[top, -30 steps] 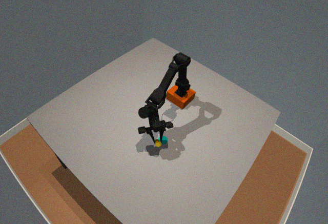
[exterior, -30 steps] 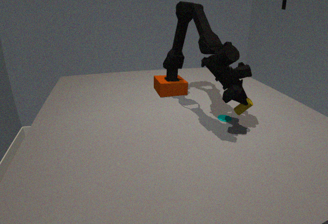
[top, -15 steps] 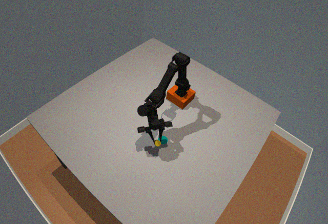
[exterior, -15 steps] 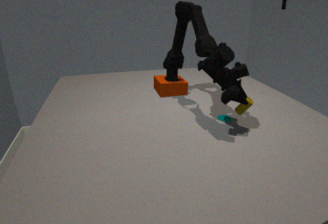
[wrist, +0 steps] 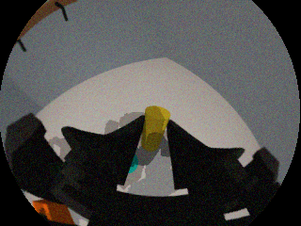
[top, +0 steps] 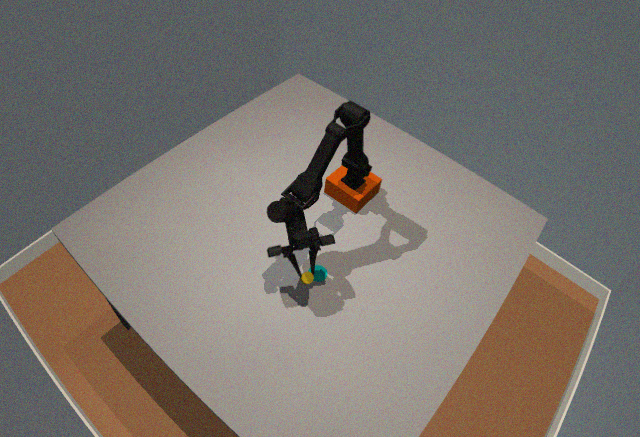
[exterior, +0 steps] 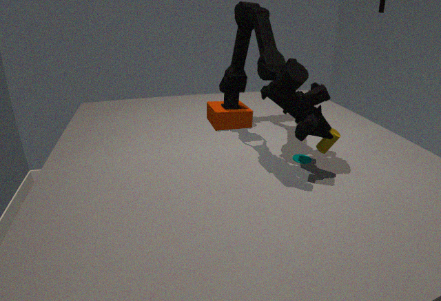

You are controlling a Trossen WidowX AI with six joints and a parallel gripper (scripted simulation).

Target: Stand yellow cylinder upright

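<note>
The cyan circle is 12 cm below my gripper tip, 9 cm behind it and 3 cm to the right of it. Round my gripper tip: yellow tall cylinder 2 cm below, 1 cm behind.
</note>
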